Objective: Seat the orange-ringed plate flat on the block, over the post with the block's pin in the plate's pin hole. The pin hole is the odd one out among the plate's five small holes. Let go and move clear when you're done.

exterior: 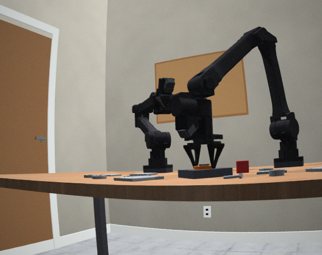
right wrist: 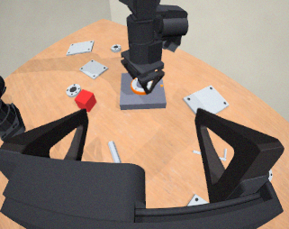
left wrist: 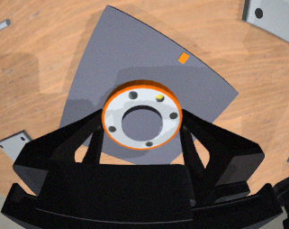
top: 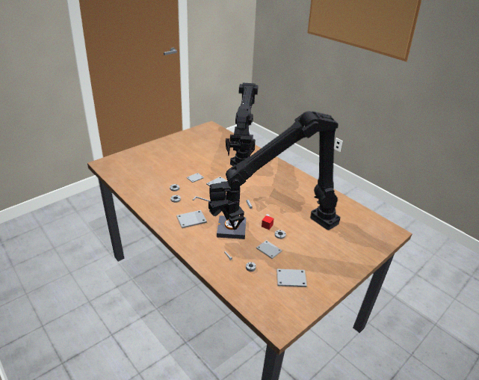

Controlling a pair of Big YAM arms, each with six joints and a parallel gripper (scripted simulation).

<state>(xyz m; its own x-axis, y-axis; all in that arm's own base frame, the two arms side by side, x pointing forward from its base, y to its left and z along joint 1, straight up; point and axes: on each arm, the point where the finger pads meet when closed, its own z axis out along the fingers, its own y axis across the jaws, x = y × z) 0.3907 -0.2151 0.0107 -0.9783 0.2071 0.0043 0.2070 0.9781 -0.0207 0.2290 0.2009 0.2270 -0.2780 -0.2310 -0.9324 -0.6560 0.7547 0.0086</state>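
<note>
My left hand is 2 cm short of the dark grey block, 2 cm to the left of it and 1 cm above it. From my left hand the other things lie so: red cube 14 cm behind, 8 cm to the left, 1 cm below; then bolt 12 cm ahead, 13 cm to the left, 3 cm below.
</note>
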